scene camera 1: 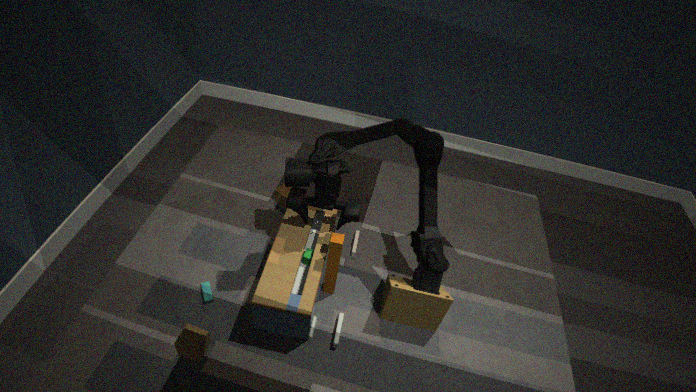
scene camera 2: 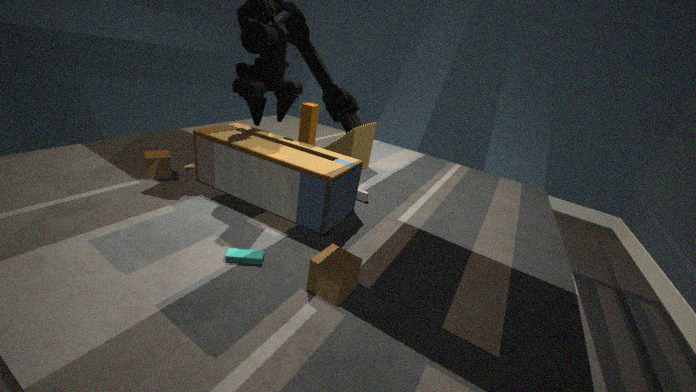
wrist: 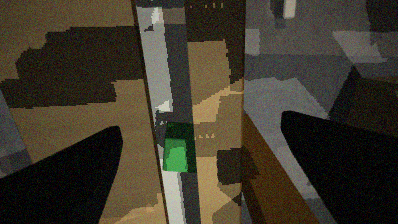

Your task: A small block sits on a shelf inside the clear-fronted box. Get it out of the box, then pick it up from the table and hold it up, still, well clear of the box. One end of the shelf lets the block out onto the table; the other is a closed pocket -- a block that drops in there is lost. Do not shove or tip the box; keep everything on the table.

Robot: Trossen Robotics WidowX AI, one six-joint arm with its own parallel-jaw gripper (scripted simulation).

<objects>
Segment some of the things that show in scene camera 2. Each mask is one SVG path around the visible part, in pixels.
The gripper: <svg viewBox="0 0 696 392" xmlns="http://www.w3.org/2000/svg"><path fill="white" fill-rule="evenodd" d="M286 57L260 54L260 58L255 58L255 65L237 64L236 75L238 78L243 79L235 79L233 81L233 92L246 99L255 126L259 126L267 100L266 97L262 97L265 91L273 91L277 98L278 122L283 121L294 100L298 97L294 93L302 94L303 85L301 82L284 80L285 67L289 67L289 62L285 62Z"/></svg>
A tan cube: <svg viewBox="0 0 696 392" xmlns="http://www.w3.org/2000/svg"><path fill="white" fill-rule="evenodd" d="M145 151L147 180L172 177L169 150Z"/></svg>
A tan cube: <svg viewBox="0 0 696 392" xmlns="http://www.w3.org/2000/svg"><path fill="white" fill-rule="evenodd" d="M332 244L310 259L306 288L337 307L356 288L363 259Z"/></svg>
</objects>
